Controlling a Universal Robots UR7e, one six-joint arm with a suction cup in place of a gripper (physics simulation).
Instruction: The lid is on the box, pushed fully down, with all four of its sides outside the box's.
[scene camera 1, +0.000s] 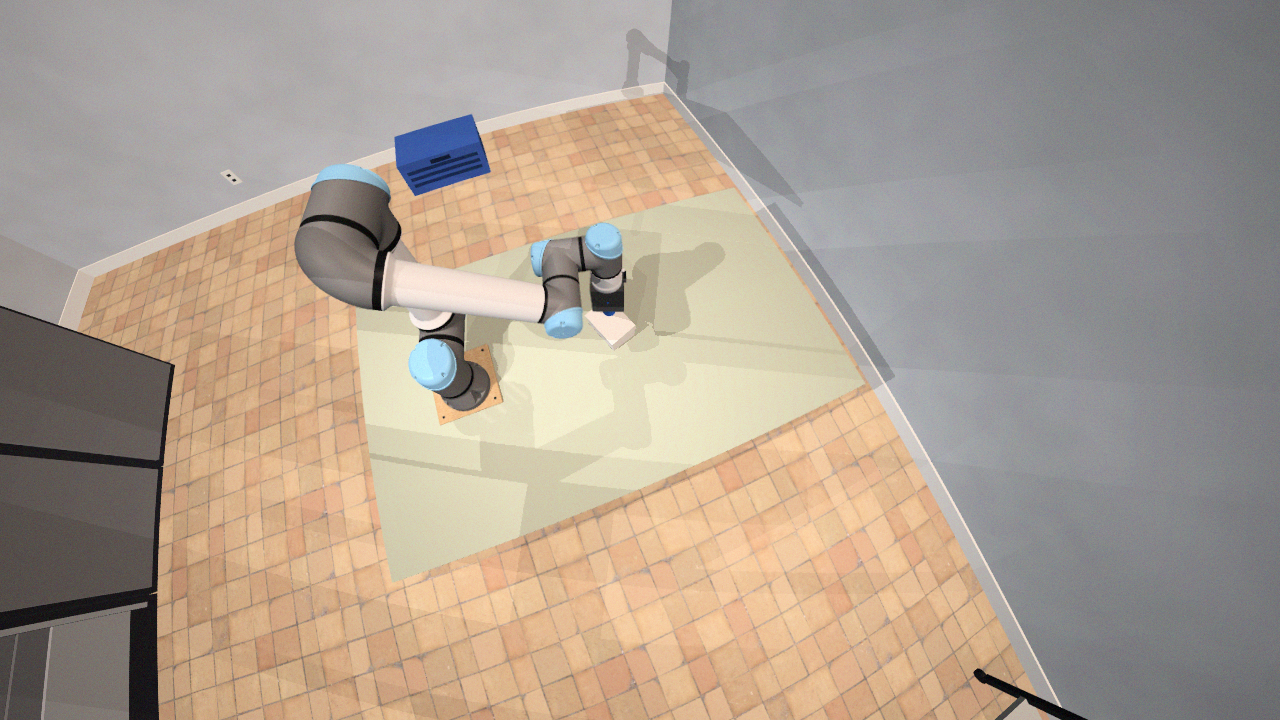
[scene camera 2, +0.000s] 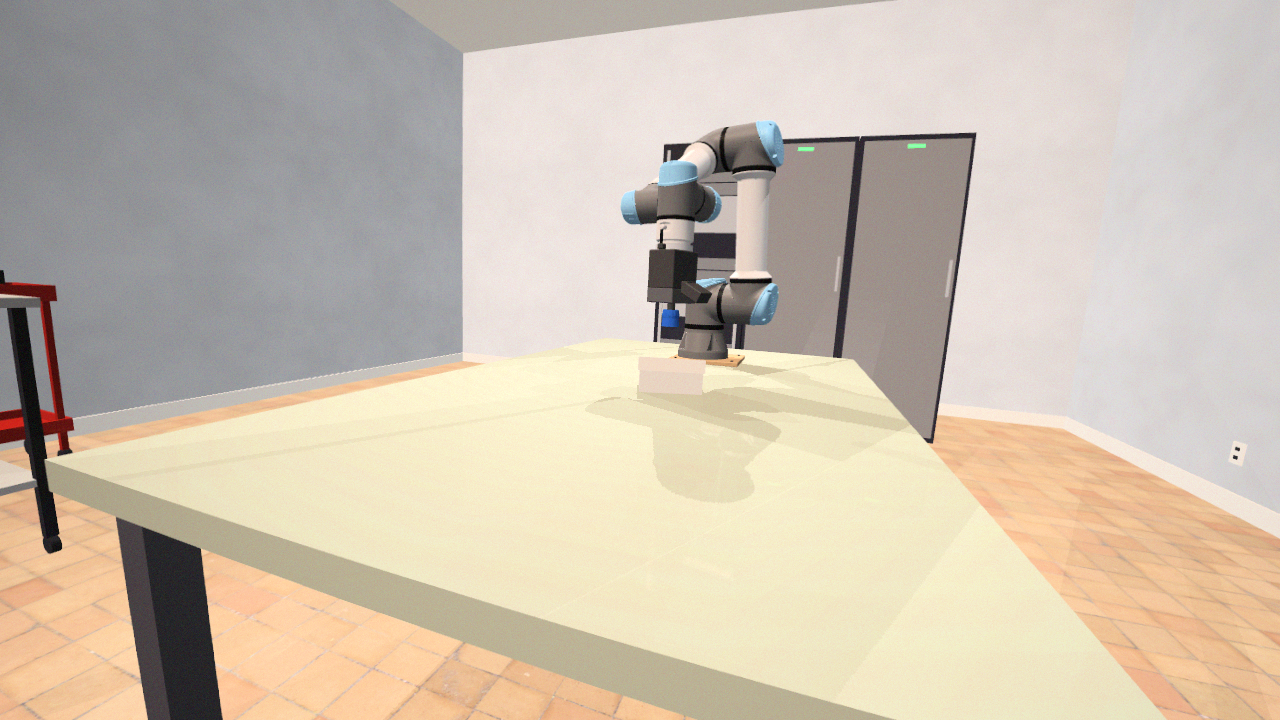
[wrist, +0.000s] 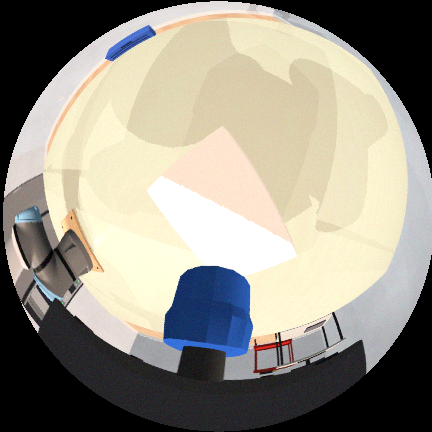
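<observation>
The pale pinkish-white lid lies on the box near the middle of the table. In scene camera 2 the lid looks level, and its edge stands out slightly past the box wall below it. No gap shows between them on that side; the far sides are hidden, and how deep the lid sits is too small to tell. My gripper, a blue suction cup, is open and empty. It hangs above the lid, clearly apart from it in scene camera 2.
The pale green table carries the arm's wooden base plate. A blue chest stands on the floor by the wall. A red cart and dark cabinets stand beyond the table.
</observation>
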